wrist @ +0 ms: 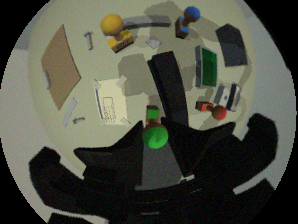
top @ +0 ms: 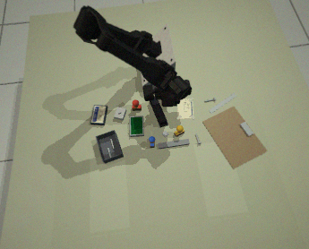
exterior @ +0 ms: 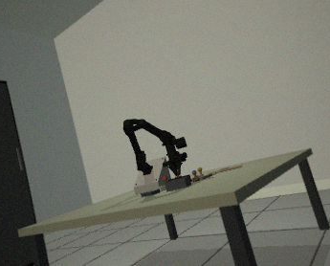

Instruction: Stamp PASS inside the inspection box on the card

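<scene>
Now: the green ink pad 90 mm ahead of my gripper tip, 140 mm to the right of it and 40 mm below it. Also, from my gripper tip: green-knobbed stamp 10 mm below; cream card 20 mm ahead, 80 mm to the left, 50 mm below; black bar 30 mm ahead, 40 mm to the right, 30 mm below.
</scene>
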